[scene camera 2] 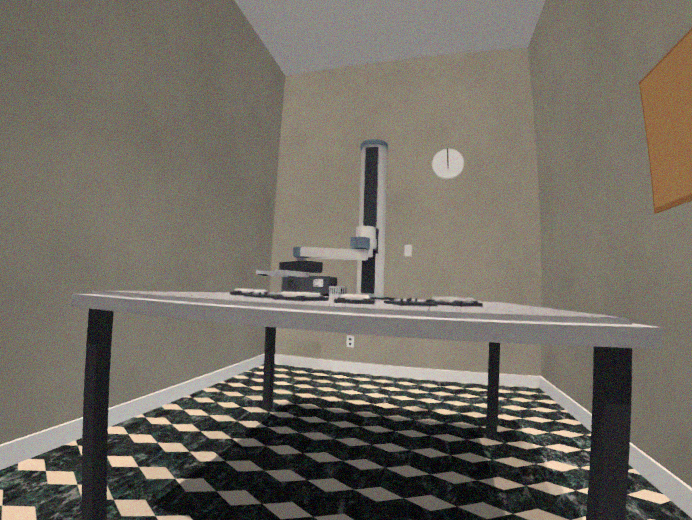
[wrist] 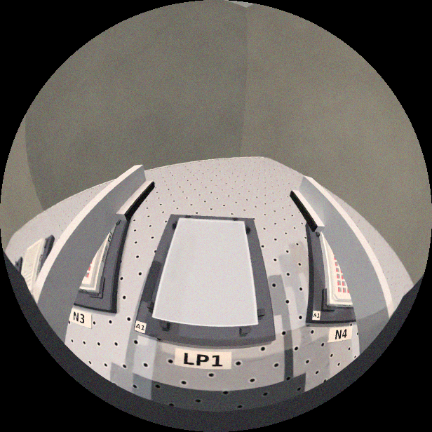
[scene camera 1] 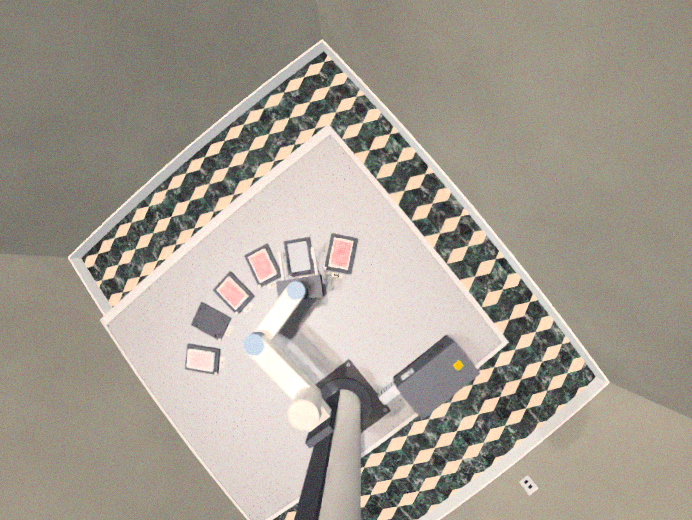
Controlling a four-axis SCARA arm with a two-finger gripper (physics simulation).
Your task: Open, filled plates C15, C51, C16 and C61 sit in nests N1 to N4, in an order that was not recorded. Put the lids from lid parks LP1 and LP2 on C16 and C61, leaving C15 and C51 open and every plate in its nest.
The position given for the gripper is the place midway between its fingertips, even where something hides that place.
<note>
In view: the gripper (scene camera 1: 296,249), a lid park LP1 (wrist: 264,331) and a nest N4 (wrist: 342,314).
The gripper is seen too in scene camera 2 (scene camera 2: 265,272).
</note>
